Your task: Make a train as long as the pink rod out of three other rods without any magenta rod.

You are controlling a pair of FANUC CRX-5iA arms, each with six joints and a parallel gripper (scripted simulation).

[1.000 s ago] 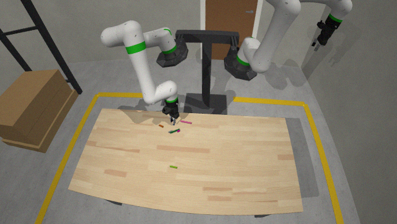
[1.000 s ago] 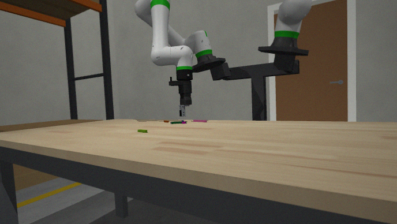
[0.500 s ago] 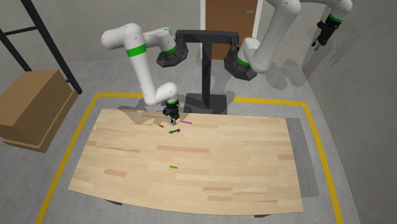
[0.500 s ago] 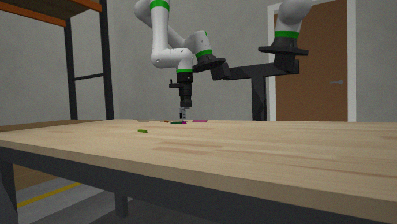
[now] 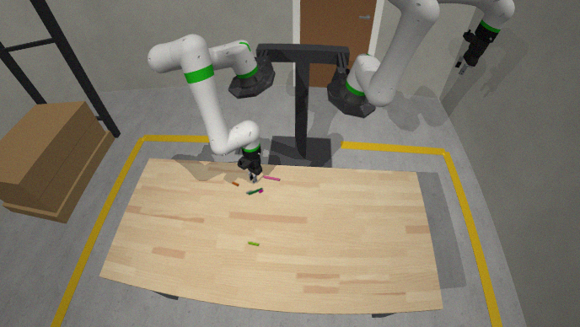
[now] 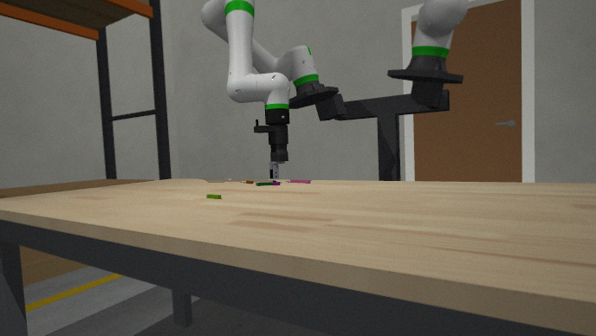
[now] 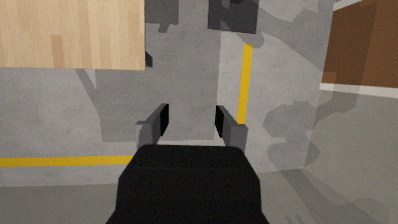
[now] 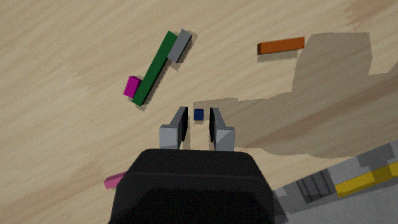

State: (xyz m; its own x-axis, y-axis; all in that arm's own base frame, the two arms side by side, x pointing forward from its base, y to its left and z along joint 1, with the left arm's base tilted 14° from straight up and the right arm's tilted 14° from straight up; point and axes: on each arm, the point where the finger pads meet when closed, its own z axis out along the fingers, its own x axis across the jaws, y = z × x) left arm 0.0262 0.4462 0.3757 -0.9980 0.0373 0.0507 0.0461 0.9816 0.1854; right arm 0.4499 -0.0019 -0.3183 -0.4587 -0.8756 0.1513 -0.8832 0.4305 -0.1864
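My right gripper is now 3 cm above the blue rod. Also, from my right hand: green rod: 6 cm ahead, 3 cm to the left, 3 cm below; then magenta rod: 5 cm ahead, 6 cm to the left, 3 cm below; then grey rod: 7 cm ahead, 3 cm below.
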